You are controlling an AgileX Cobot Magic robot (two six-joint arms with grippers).
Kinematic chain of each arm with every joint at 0, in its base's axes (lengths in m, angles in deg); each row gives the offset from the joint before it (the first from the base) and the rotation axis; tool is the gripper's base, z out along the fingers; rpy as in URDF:
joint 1: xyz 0 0 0.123 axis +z
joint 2: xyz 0 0 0 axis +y
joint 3: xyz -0.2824 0 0.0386 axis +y
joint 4: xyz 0.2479 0 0.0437 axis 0.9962 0 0.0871
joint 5: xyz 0 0 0 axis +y
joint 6: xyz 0.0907 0 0.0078 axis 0.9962 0 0.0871
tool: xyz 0 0 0 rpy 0 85 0
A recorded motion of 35 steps. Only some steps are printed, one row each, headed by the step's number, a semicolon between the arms.
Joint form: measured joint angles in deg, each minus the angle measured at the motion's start. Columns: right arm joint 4, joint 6, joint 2, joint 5, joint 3, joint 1; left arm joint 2, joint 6, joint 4, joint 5, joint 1, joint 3.
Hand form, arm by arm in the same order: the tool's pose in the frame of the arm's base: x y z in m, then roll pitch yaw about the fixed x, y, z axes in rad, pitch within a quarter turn. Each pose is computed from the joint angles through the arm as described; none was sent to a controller.
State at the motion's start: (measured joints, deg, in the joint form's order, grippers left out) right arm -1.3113 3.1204 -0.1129 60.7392 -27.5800 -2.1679; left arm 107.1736 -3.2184 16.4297 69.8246 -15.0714 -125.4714
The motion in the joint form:
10: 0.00 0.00 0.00 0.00 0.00 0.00; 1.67 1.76 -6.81 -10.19 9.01 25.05
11: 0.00 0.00 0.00 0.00 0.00 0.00; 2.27 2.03 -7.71 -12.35 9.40 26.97
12: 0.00 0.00 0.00 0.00 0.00 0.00; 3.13 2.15 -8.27 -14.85 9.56 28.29
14: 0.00 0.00 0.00 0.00 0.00 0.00; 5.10 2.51 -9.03 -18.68 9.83 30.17
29: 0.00 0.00 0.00 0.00 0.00 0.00; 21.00 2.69 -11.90 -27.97 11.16 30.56
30: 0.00 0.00 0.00 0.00 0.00 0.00; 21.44 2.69 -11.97 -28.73 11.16 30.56
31: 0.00 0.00 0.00 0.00 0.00 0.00; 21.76 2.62 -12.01 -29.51 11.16 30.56
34: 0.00 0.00 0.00 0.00 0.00 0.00; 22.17 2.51 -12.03 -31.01 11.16 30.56
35: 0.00 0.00 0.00 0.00 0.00 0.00; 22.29 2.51 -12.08 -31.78 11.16 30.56
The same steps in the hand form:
10: -0.0031 -0.0017 0.2720 3.0804 1.0805 3.0118; 0.4196 -0.0313 0.3046 2.9667 0.4669 2.9693
11: -0.0031 -0.0017 0.2720 3.0804 1.0805 3.0118; 0.4219 -0.0302 0.2917 2.9829 0.4604 2.9745
12: -0.0031 -0.0017 0.2720 3.0804 1.0805 3.0118; 0.4258 -0.0304 0.2802 2.9931 0.4660 2.9748
14: -0.0031 -0.0017 0.2720 3.0804 1.0805 3.0118; 0.4328 -0.0305 0.2585 3.0064 0.4652 2.9734
29: -0.0031 -0.0017 0.2720 3.0804 1.0805 3.0118; 0.4663 -0.0271 0.1362 3.0709 0.3455 3.0206
30: -0.0031 -0.0017 0.2720 3.0804 1.0805 3.0118; 0.4675 -0.0273 0.1331 3.0723 0.3511 3.0207
31: -0.0031 -0.0017 0.2720 3.0804 1.0805 3.0118; 0.4687 -0.0275 0.1309 3.0735 0.3593 3.0217
34: -0.0031 -0.0017 0.2720 3.0804 1.0805 3.0118; 0.4710 -0.0278 0.1283 3.0746 0.3784 3.0222
35: -0.0031 -0.0017 0.2720 3.0804 1.0805 3.0118; 0.4721 -0.0280 0.1278 3.0753 0.3897 3.0221

